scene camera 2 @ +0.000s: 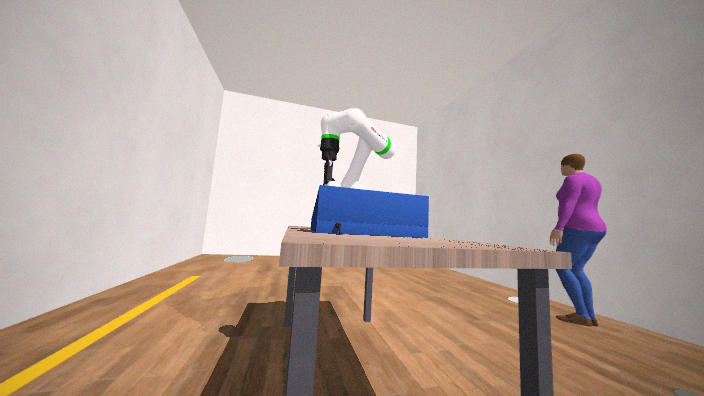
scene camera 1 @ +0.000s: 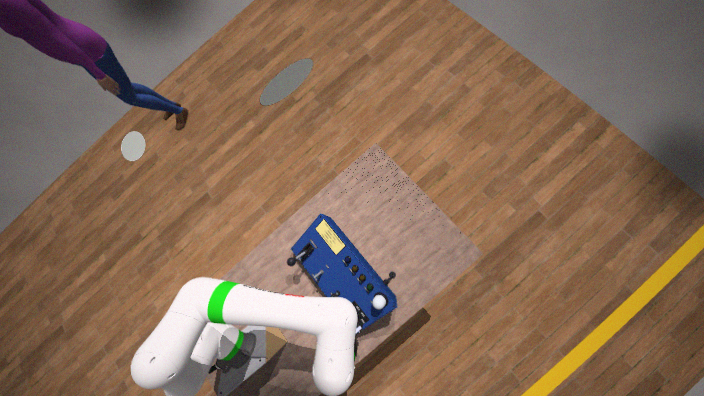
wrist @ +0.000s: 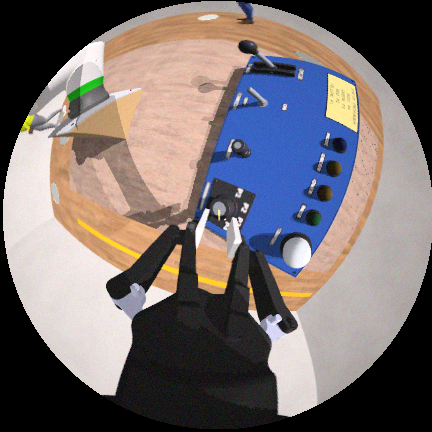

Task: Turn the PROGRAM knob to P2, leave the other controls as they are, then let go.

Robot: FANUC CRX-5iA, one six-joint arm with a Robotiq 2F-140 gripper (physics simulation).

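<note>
The blue control panel (scene camera 1: 336,270) (scene camera 2: 372,212) (wrist: 280,135) stands on the table. The PROGRAM knob (wrist: 220,208), a dark round knob with a yellow pointer line, sits on a black plate marked P1 to P4 near one end of the panel. The pointer is on the P4 side; that label is partly hidden by a fingertip. My gripper (wrist: 217,220) (scene camera 2: 328,182) points down, partly open, with nothing between its pale fingertips. In the wrist view they show just below the knob, one on either side; whether they touch the panel I cannot tell. In scene camera 1 the arm hides the knob.
The panel also carries a black-ball lever (wrist: 247,47) (scene camera 1: 291,261), a metal toggle (wrist: 257,96), a black stick knob (wrist: 241,148), several round buttons and a white dome (wrist: 296,251) (scene camera 1: 379,301). A crank (scene camera 1: 392,275) juts from its side. A person (scene camera 1: 120,75) (scene camera 2: 580,200) stands away from the table.
</note>
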